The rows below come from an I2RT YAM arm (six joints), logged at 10 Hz.
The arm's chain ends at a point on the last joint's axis. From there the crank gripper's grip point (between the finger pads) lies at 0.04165 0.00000 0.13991 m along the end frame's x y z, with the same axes.
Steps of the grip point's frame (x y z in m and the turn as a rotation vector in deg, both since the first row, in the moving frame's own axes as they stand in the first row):
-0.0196 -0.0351 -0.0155 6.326 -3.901 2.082
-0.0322 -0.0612 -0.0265 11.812 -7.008 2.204
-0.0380 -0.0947 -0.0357 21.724 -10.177 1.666
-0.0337 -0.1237 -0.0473 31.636 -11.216 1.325
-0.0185 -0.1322 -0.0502 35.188 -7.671 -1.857
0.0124 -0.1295 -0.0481 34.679 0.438 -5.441
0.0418 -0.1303 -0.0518 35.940 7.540 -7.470
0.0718 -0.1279 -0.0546 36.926 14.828 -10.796
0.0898 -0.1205 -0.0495 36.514 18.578 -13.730
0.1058 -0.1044 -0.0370 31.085 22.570 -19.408
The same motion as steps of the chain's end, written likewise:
-0.0103 -0.0209 -0.0172 6.326 -3.901 2.082
-0.0155 -0.0334 -0.0277 11.812 -7.008 2.204
-0.0140 -0.0426 -0.0310 21.724 -10.177 1.666
-0.0079 -0.0492 -0.0319 31.636 -11.216 1.325
0.0007 -0.0492 -0.0283 35.188 -7.671 -1.857
0.0155 -0.0463 -0.0218 34.679 0.438 -5.441
0.0309 -0.0441 -0.0173 35.940 7.540 -7.470
0.0488 -0.0382 -0.0100 36.926 14.828 -10.796
0.0620 -0.0294 -0.0001 36.514 18.578 -13.730
0.0733 -0.0180 0.0116 31.085 22.570 -19.408

